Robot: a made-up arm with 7 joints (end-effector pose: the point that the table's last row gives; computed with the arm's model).
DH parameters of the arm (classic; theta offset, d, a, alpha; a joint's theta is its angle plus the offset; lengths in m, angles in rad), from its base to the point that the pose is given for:
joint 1: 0 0.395 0 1.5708
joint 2: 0 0.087 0 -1.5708
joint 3: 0 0.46 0.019 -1.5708
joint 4: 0 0.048 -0.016 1.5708
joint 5: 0 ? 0 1.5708
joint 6: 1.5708 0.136 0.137 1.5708
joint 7: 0 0.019 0 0
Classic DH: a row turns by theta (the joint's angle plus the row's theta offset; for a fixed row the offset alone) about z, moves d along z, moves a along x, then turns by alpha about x.
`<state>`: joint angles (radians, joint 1 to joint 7).
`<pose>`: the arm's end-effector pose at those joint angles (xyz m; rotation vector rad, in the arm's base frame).
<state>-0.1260 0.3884 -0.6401 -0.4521 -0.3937 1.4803 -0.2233</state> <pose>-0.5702 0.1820 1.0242 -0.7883 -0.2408 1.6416</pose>
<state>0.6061 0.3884 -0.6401 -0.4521 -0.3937 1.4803 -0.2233</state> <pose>-0.5457 -0.2458 1.0242 -0.7417 -0.5786 2.3224</pose>
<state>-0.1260 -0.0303 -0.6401 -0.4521 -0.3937 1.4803 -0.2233</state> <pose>-0.2660 0.1434 1.2091 -0.3933 0.0108 1.7498</pose>
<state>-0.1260 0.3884 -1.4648 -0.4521 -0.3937 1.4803 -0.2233</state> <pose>-0.3274 0.3146 1.1159 -0.5717 -0.1830 0.8438</pose>
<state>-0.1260 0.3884 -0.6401 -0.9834 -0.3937 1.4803 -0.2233</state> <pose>-0.5605 0.2544 0.7640 -1.3590 -0.1774 1.4249</pose>
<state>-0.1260 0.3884 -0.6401 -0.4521 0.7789 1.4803 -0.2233</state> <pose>-0.5706 -0.0084 1.1170 -0.9279 0.4135 2.6912</pose>
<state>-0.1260 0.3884 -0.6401 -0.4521 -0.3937 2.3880 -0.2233</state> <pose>-0.4921 0.1190 0.9561 -1.5791 0.2288 1.1384</pose>
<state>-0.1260 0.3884 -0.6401 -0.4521 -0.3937 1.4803 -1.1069</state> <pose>-0.5702 0.1820 1.0242 -0.5551 -0.5051 0.8049</pose>
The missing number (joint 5, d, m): 0.446
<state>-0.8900 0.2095 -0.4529 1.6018 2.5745 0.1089 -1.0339</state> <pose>0.1696 -0.5301 0.9022 -0.6115 0.0349 -2.3897</pose>
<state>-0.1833 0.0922 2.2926 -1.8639 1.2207 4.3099 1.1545</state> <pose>0.0385 -0.4645 0.9061 -0.9769 -1.2442 -1.1821</pose>
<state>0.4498 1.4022 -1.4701 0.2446 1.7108 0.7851 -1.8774</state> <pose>-0.6979 -0.7448 0.5699 -0.4009 -0.6236 1.9810</pose>
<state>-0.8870 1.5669 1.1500 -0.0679 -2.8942 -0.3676 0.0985</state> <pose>-0.7537 0.7000 0.1953 -0.7033 -2.1495 1.9237</pose>
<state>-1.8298 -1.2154 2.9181 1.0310 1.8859 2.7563 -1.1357</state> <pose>-0.1188 -0.3340 0.9147 -0.5335 1.2856 -0.8519</pose>
